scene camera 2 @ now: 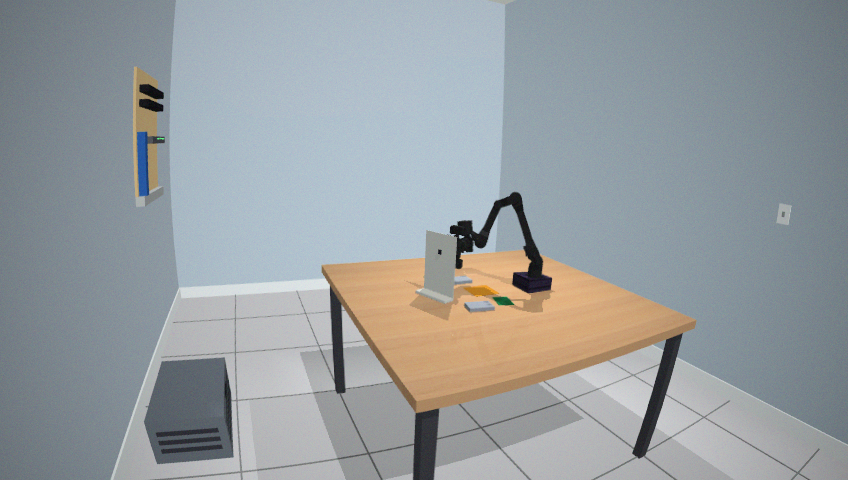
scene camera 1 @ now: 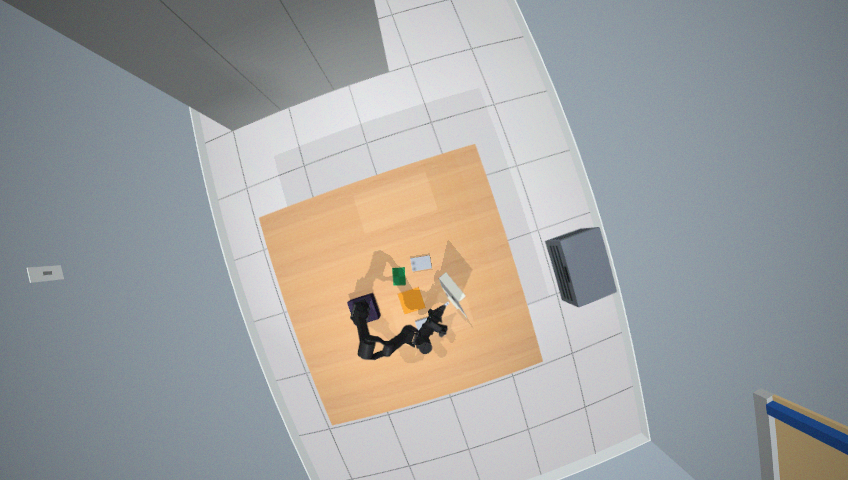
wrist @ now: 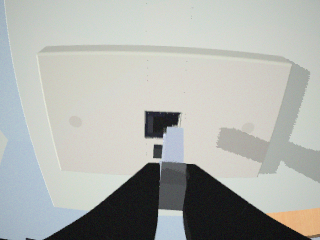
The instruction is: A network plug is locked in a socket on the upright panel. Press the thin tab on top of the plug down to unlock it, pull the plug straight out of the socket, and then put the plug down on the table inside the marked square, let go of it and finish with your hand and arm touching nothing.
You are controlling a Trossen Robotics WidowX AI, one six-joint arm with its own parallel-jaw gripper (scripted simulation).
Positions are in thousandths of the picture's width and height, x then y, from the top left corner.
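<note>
My gripper (wrist: 533,731) is visible to me, and so is a grey network plug (wrist: 539,706). There's also an upright white panel (scene camera 2: 519,530), and you'd find the upright white panel (wrist: 308,381) in the wrist view too. Scene camera 2 does not show the grey network plug, which is hidden by the upright white panel.
</note>
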